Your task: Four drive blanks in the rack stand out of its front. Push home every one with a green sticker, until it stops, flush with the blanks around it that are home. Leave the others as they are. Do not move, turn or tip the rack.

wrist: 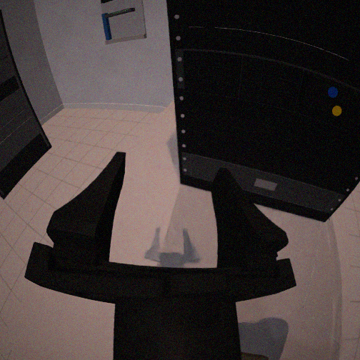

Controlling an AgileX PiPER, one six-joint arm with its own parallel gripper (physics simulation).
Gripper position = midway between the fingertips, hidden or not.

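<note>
The gripper (171, 169) is visible, as is a rack (271, 110).
</note>
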